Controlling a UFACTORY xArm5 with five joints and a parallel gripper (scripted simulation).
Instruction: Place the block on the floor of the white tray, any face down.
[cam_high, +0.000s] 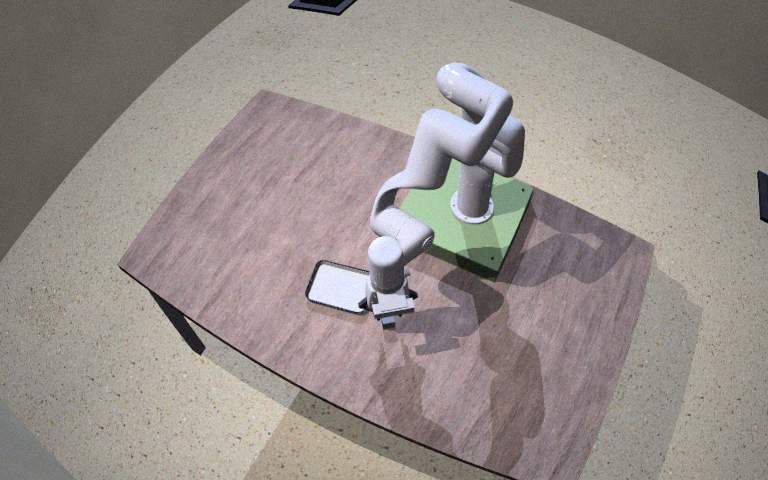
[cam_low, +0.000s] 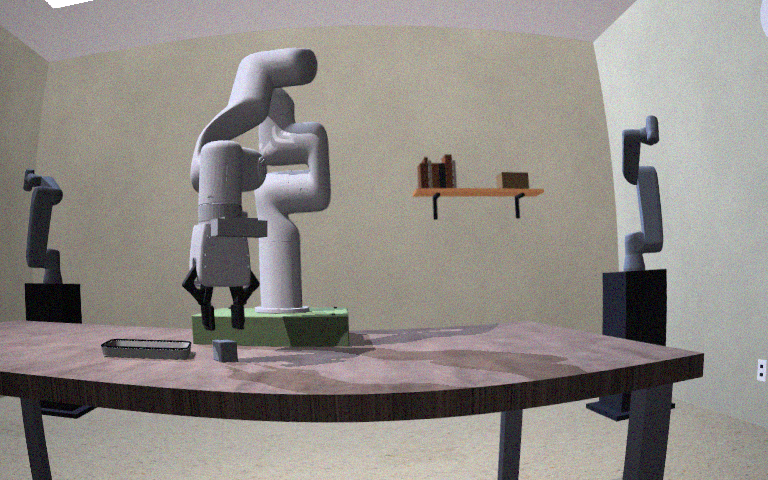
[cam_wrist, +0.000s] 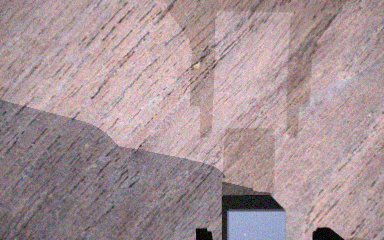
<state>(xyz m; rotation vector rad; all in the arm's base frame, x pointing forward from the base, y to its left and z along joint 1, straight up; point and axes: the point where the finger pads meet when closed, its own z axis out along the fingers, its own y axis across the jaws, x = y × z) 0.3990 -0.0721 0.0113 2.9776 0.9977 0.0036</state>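
My gripper is now 5 cm above the grey block. Also, from my hand: white tray: 16 cm to the right, 6 cm below, 4 cm behind.
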